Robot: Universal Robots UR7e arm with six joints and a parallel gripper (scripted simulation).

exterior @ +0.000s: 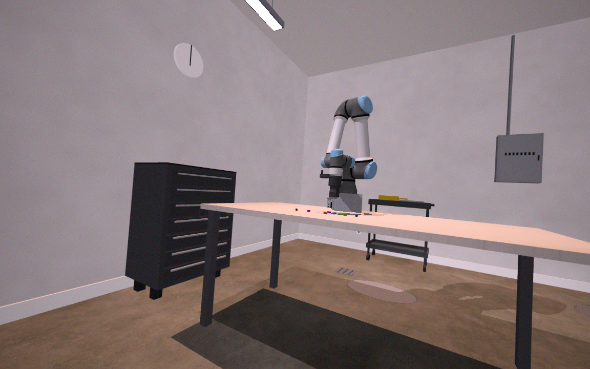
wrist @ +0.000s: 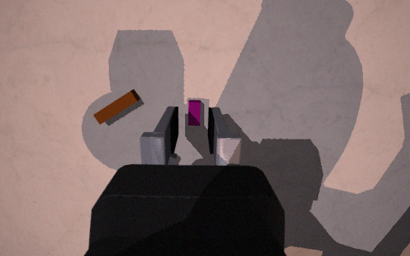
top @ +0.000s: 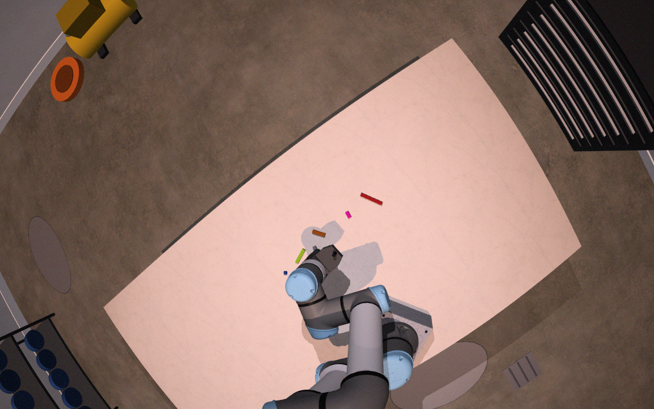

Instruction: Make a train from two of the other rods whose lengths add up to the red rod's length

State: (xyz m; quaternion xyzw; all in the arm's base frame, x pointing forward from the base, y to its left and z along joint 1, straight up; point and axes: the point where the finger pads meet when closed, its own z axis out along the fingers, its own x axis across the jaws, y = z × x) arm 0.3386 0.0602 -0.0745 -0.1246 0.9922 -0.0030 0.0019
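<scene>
Now: the lime rod 3 cm ahead of my hand, 10 cm to the left of it and 4 cm below it. Also, from my hand: blue rod: 17 cm to the left, 4 cm below; then orange rod: 7 cm ahead, 1 cm to the left, 4 cm below; then grey rod: 2 cm ahead, 5 cm to the left, 4 cm below.
</scene>
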